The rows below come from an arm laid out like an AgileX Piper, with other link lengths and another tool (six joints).
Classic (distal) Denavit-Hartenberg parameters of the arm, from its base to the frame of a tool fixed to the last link. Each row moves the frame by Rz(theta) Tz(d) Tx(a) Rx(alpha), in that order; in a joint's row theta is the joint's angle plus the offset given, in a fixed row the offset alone. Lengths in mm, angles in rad.
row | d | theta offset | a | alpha
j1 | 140.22 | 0 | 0 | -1.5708
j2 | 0 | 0.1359 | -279.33 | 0
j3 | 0 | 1.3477 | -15.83 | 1.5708
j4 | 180.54 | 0 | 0 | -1.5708
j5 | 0 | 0 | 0 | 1.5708
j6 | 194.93 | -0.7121 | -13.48 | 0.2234
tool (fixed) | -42.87 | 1.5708 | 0 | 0
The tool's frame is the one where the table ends.
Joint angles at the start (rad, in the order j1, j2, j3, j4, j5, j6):
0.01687 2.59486 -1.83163 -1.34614 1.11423 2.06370
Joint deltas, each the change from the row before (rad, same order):
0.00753 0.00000 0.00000 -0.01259 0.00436 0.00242
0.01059 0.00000 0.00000 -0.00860 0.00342 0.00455
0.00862 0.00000 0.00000 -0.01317 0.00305 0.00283
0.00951 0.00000 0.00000 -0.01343 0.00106 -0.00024
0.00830 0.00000 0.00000 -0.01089 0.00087 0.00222
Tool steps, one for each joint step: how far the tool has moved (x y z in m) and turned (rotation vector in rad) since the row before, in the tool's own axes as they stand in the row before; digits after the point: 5 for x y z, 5 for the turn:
0.00056 0.00184 -0.00308 -0.01596 -0.00190 -0.00285
0.00136 0.00155 -0.00442 -0.01412 0.00180 -0.00050
0.00092 0.00208 -0.00364 -0.01756 0.00008 -0.00256
0.00140 0.00224 -0.00413 -0.01956 0.00258 -0.00561
0.00121 0.00193 -0.00360 -0.01577 0.00248 -0.00225

